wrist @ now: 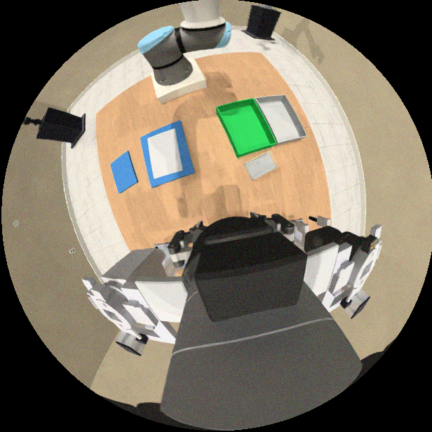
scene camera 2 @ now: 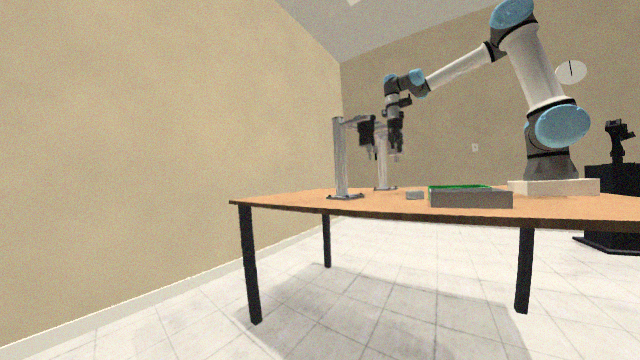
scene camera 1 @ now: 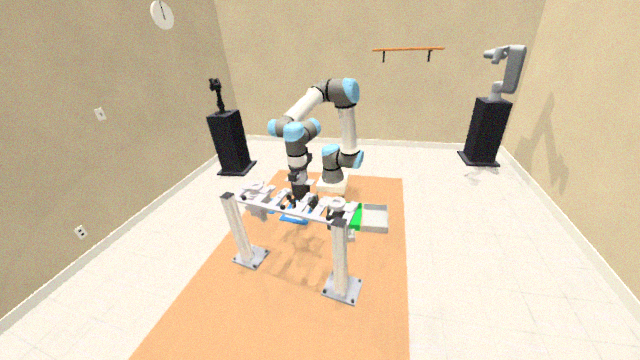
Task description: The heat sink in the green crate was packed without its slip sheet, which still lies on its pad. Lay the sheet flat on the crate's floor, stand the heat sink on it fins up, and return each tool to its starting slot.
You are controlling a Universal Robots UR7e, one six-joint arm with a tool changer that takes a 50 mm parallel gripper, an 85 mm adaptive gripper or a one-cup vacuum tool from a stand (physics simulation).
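Frame: origin at the arm's base, x ahead, y left, z up, level; metres.
Seen in the pictures: hand, its tool point: (scene camera 2: 394, 116); arm's base, origin of its link: (scene camera 2: 549, 179) (scene camera 1: 332, 177).
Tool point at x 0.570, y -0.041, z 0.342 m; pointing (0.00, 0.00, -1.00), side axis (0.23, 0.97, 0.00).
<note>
Pixels of each thing's top centre, then the offset from my tool point to it. "pt": a spot on its surface instead.
- grey heat sink, centre of its top: (scene camera 2: 414, 190) (scene camera 1: 345, 232) dx -0.079, dy +0.173, dz -0.361 m
- green crate, centre of its top: (scene camera 2: 459, 187) (scene camera 1: 361, 213) dx -0.222, dy +0.249, dz -0.348 m
- grey tray, a spot on its surface: (scene camera 1: 375, 218) pt dx -0.236, dy +0.324, dz -0.388 m
- grey boxy tool, centre of its top: (scene camera 1: 253, 183) dx +0.022, dy -0.198, dz -0.027 m
The white slip sheet (wrist: 166, 152) lies on its blue pad (wrist: 187, 150) in the wrist view. The grey heat sink (wrist: 261, 166) (scene camera 2: 414, 195) is on the table beside the green crate (wrist: 245, 127) (scene camera 1: 355, 217), outside it. Comb-like fin ends show at its edge; which way the fins face is unclear. The crate's green floor is bare. My gripper (scene camera 1: 301, 201) (scene camera 2: 396, 147) (wrist: 229, 220), a black adaptive two-finger one, is on the arm, pointing down beside the middle of the tool stand (scene camera 1: 285, 209). Its fingers are spread, with nothing seen between them; the wrist view partly hides them.
A grey tray (wrist: 282, 120) (scene camera 1: 375, 218) adjoins the green crate. A smaller blue plate (wrist: 124, 171) lies left of the pad. A black gripper (scene camera 2: 366, 131) hangs in the stand, and a grey boxy tool (scene camera 1: 257, 212) hangs at its other end. The stand's posts (scene camera 1: 340, 260) rise from the table.
</note>
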